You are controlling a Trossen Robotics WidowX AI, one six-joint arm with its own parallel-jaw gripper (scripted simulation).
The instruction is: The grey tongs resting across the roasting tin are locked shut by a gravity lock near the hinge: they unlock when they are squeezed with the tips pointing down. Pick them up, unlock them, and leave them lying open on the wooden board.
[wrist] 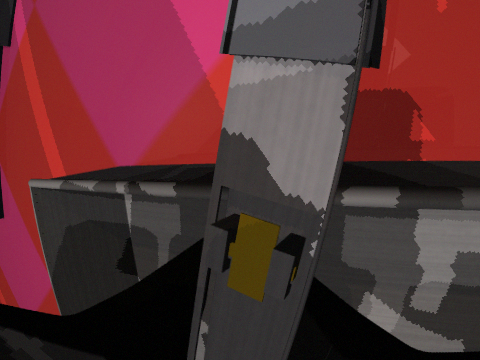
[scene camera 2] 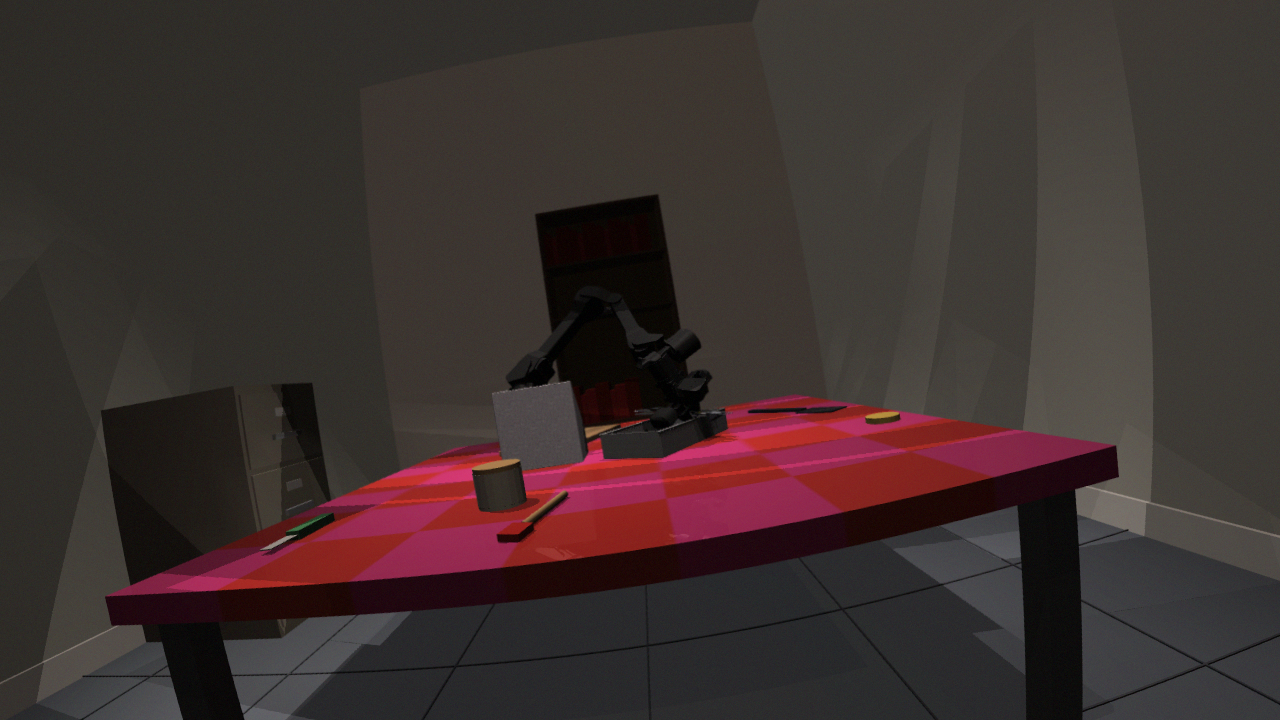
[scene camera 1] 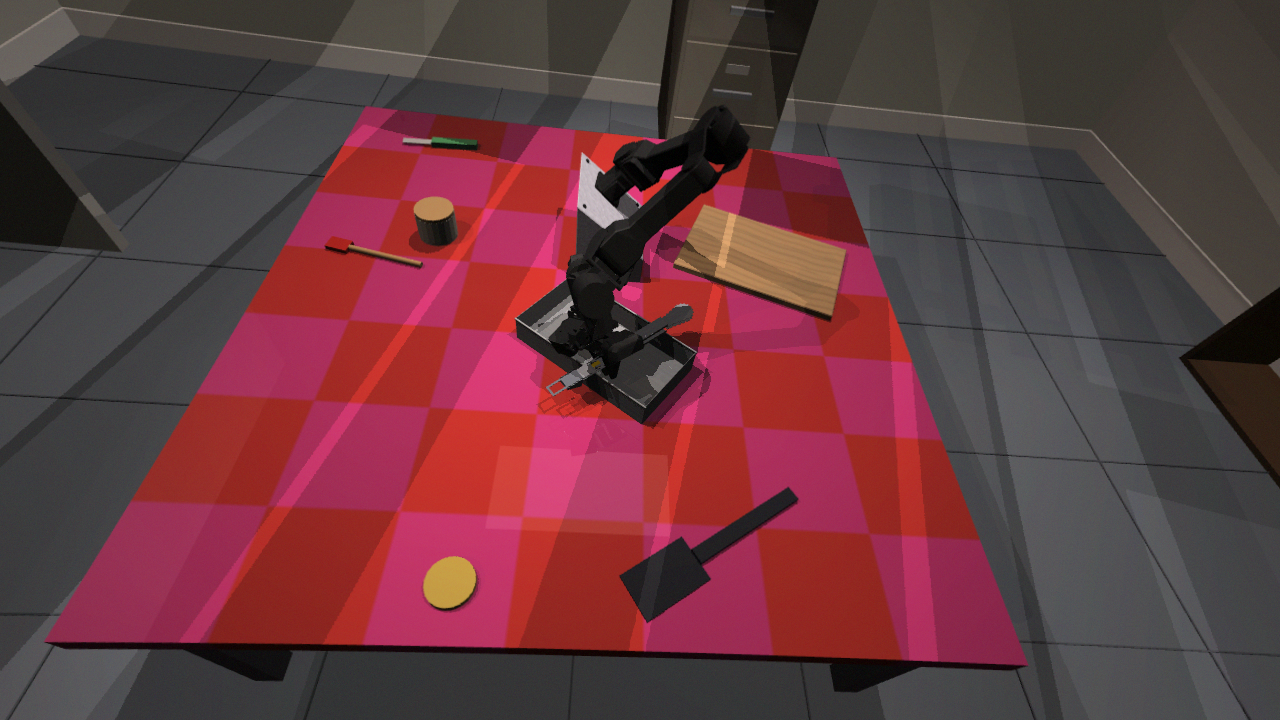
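You can see the gripper in scene camera 2 (698, 425), and it's there in scene camera 1 and the wrist view as well. For the gripper, (scene camera 1: 611, 368) and (wrist: 168, 262) are the same spot. There's also a cork-topped cylinder, which you get in scene camera 1 and scene camera 2, but in the wrist view it's out of frame. On that cylinder, (scene camera 1: 435, 217) and (scene camera 2: 513, 461) are the same spot.
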